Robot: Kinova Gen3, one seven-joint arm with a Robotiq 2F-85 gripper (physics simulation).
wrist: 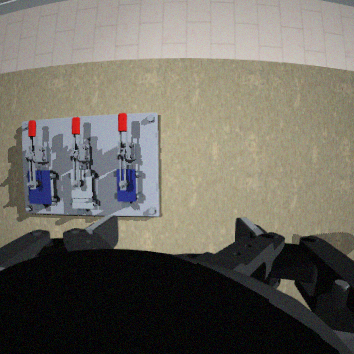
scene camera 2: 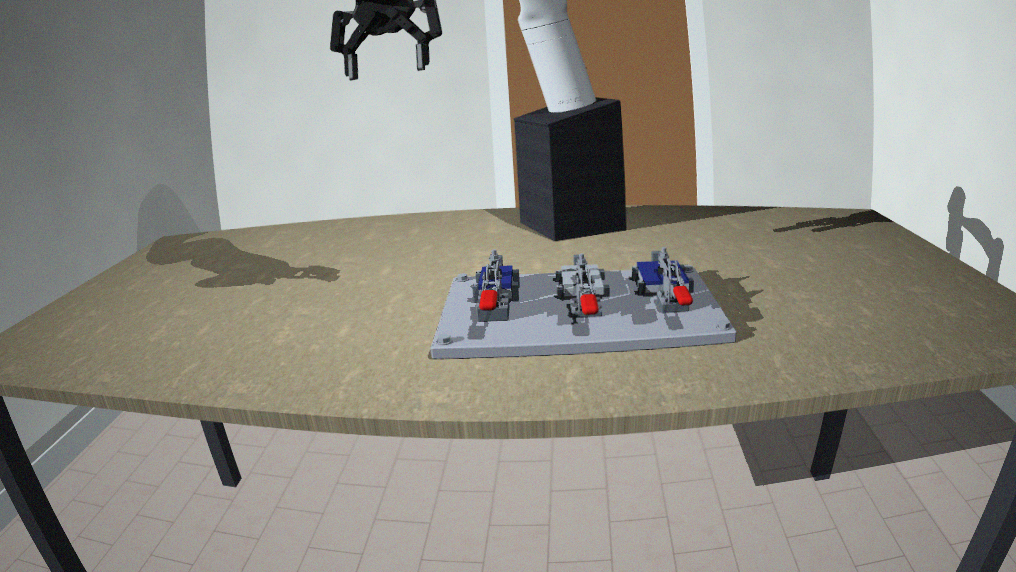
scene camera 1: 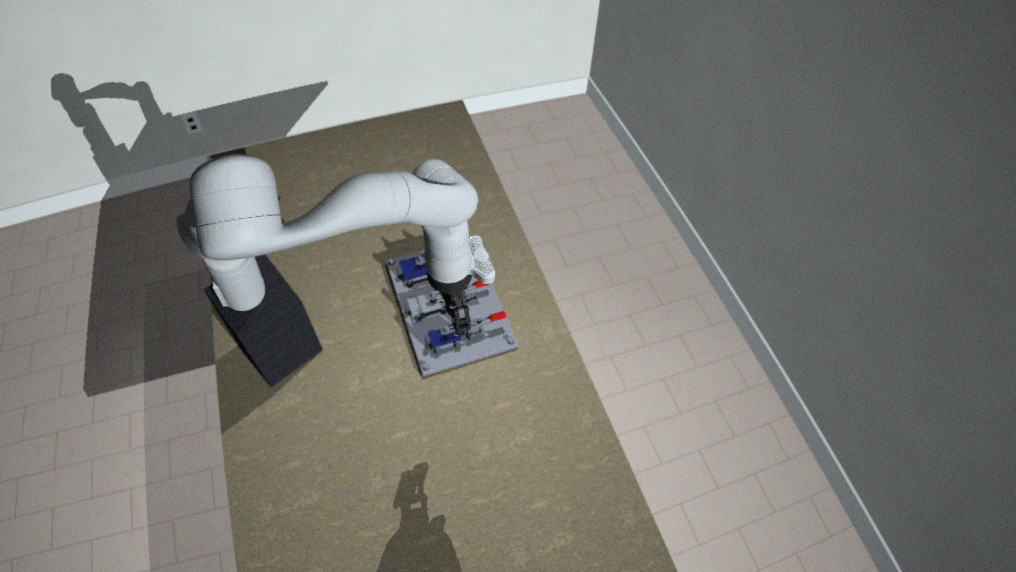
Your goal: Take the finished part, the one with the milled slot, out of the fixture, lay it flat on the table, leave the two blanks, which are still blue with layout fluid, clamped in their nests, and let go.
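Where they show: gripper, fingertip midpoint: (wrist: 175,229) (scene camera 2: 386,75) (scene camera 1: 453,312); arm's base at its link origin: (scene camera 2: 572,105) (scene camera 1: 243,290).
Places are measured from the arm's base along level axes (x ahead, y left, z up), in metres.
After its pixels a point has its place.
The finished part (scene camera 1: 419,306) @(y 0.014, x 0.366, z -0.203 m) (scene camera 2: 570,278) @(y 0.006, x 0.396, z -0.200 m) (wrist: 80,200) @(y 0.021, x 0.359, z -0.203 m) is bare silver-grey and sits in the middle nest of the grey fixture plate (scene camera 1: 469,355) @(y -0.139, x 0.456, z -0.216 m) (scene camera 2: 526,339) @(y -0.034, x 0.550, z -0.216 m) (wrist: 150,165) @(y -0.134, x 0.454, z -0.216 m), its slot across the end away from the handle. One blue blank (scene camera 1: 443,339) @(y -0.098, x 0.404, z -0.190 m) (scene camera 2: 505,272) @(y -0.078, x 0.400, z -0.190 m) (wrist: 128,196) @(y -0.097, x 0.384, z -0.190 m) sits in the nest on the wrist view's right, the other (scene camera 1: 410,270) @(y 0.121, x 0.361, z -0.195 m) (scene camera 2: 647,271) @(y 0.108, x 0.384, z -0.195 m) (wrist: 44,195) @(y 0.111, x 0.361, z -0.195 m) on its left. Each of the three has a clamp arm over it. My gripper (scene camera 1: 462,331) (scene camera 2: 386,71) @(y -0.213, x 0.417, z 0.087 m) (wrist: 175,229) @(y -0.213, x 0.417, z 0.087 m) is open and empty, high above the table, to the right of the fixture in the wrist view.
Red handles of the middle clamp (scene camera 2: 589,304) @(y 0.035, x 0.538, z -0.180 m) (wrist: 76,126) @(y 0.028, x 0.524, z -0.180 m), the wrist view's right clamp (scene camera 2: 488,299) @(y -0.073, x 0.548, z -0.170 m) (wrist: 122,122) @(y -0.078, x 0.537, z -0.170 m) and its left clamp (scene camera 2: 682,295) @(y 0.142, x 0.526, z -0.175 m) (wrist: 32,128) @(y 0.137, x 0.515, z -0.175 m) lie low, pointing away from the robot's black pedestal (scene camera 1: 273,333) @(y -0.080, x 0.045, z -0.062 m) (scene camera 2: 568,170) @(y -0.009, x 0.103, z -0.110 m). The fixture stands on the tan table (scene camera 1: 355,426) @(y -0.250, x 0.172, z -0.231 m) (scene camera 2: 248,341) @(y -0.406, x 0.549, z -0.231 m) (wrist: 240,125) @(y -0.327, x 0.565, z -0.231 m).
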